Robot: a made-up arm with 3 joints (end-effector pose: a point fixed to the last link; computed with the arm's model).
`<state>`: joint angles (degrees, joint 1 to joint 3).
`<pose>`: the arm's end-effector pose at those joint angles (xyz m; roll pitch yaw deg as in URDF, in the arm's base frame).
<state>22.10 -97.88 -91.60</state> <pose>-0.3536 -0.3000 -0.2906 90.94 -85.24 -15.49</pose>
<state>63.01 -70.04 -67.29</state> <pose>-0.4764 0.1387 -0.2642 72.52 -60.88 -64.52</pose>
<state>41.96 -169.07 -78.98</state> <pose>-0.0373 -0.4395 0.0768 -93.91 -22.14 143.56</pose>
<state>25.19 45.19 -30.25</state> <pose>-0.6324 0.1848 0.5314 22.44 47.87 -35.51</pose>
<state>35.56 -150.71 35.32</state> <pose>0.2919 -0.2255 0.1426 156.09 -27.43 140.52</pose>
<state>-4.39 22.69 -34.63</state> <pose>-0.8117 -0.1100 0.3730 31.40 26.34 -1.63</pose>
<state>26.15 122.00 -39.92</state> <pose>-0.0504 -0.1028 0.6077 -121.70 51.71 170.24</pose>
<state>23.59 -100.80 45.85</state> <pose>0.1079 -0.0957 -0.3139 176.01 -74.83 121.36</pose>
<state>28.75 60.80 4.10</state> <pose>-0.5772 0.3021 0.5699 -10.97 60.06 -37.33</pose>
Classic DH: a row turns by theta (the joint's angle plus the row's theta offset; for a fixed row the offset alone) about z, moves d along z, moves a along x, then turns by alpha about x. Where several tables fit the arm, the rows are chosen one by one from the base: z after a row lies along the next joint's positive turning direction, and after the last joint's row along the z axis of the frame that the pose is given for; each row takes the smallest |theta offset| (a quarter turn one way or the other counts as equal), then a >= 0, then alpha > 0; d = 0 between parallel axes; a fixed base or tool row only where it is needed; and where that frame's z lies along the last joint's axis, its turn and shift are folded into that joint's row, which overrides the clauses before.
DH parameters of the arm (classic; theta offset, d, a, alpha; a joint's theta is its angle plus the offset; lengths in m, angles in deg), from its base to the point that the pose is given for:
base (fixed): 27.4 0 -0.2151 180
joint 1: 25.46 -0.1837 -0.1455 85.61
joint 2: -82.61 -0.0662 -0.2951 93.12
joint 3: 85.98 0.487 0.2473 82.4
tool (fixed): -94.51 0.0916 0 0

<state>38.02 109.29 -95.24</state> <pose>-0.2872 -0.2591 0.6679 -66.74 56.68 157.38</pose>
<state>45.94 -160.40 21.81</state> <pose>0.2443 -0.2822 0.1912 167.82 -18.24 133.39</pose>
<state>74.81 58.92 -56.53</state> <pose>-0.3185 0.2581 0.6307 38.04 64.47 -95.96</pose>
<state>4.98 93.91 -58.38</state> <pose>-0.2727 -0.1158 0.6840 -76.96 74.49 -142.57</pose>
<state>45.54 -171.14 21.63</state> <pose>0.2408 -0.2633 0.2989 167.58 -7.55 134.73</pose>
